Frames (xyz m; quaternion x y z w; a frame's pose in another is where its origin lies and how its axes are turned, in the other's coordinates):
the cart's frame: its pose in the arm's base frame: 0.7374 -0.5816 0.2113 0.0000 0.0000 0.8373 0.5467
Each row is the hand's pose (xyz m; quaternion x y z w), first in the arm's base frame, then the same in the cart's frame.
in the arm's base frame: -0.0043 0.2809 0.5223 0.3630 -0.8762 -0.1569 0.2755
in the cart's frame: 1.0880 0.3322 0.3110 -0.5352 -0.7830 -0.3165 0.0192
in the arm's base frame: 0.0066 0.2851 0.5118 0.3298 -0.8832 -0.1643 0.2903
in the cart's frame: 1.0874 0.3205 0.3005 -0.5592 -0.7590 -0.3329 0.0211
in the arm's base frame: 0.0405 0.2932 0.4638 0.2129 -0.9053 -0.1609 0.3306
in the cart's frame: 1.0812 0.2862 0.2525 -0.6416 -0.6732 -0.3648 0.0460
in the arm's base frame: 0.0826 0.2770 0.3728 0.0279 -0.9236 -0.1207 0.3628
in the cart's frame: 1.0495 0.2542 0.1615 -0.7581 -0.5283 -0.3698 0.0973
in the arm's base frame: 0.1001 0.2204 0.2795 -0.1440 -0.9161 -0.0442 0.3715
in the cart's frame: 0.9906 0.2609 0.0682 -0.8458 -0.3803 -0.3352 0.1661
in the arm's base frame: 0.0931 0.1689 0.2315 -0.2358 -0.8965 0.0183 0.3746
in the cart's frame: 0.9463 0.2880 0.0202 -0.8796 -0.2927 -0.3037 0.2201
